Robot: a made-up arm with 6 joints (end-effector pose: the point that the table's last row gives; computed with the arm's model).
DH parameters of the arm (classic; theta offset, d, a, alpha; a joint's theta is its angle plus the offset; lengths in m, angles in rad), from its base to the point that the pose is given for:
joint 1: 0 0.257 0 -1.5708
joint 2: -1.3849 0 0.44 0
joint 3: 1.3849 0 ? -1.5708
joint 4: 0 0.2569 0 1.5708
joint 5: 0 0 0.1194 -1.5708
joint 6: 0 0.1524 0 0
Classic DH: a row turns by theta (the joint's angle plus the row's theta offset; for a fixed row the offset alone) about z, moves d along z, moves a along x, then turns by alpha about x.
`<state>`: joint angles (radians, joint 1 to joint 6).
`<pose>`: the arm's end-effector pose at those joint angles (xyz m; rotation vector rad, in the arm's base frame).
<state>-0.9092 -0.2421 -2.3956 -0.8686 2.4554 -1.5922</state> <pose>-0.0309 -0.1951 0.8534 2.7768 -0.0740 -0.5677</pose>
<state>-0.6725 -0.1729 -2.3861 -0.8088 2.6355 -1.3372</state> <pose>0.0447 -0.2005 0.8127 2.9266 -0.0552 -0.5710</pose>
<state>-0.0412 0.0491 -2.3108 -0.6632 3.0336 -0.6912</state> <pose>0.2208 -0.0924 0.7230 2.8651 0.0251 -1.2049</pose>
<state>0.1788 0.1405 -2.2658 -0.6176 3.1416 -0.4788</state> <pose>0.2589 -0.0235 0.6954 2.6173 0.0523 -1.4396</pose>
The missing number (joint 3, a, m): 0.0581
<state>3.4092 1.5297 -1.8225 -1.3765 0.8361 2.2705</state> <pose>-0.6008 -0.1311 -0.2202 -0.9125 -2.3074 -0.8083</pose>
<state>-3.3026 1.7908 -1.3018 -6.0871 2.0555 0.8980</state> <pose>-0.1576 -0.0120 -0.1136 0.4280 0.4484 0.5733</pose>
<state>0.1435 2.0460 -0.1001 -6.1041 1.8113 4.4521</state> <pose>0.0712 0.0420 0.2177 0.2041 0.6691 1.4124</pose>
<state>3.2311 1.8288 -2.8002 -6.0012 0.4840 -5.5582</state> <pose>-0.8159 -0.0635 -0.1088 -1.1285 -2.4834 0.5093</pose>
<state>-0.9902 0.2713 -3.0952 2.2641 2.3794 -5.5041</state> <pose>0.1749 0.0020 0.9259 -2.1317 -0.4232 -0.3510</pose>
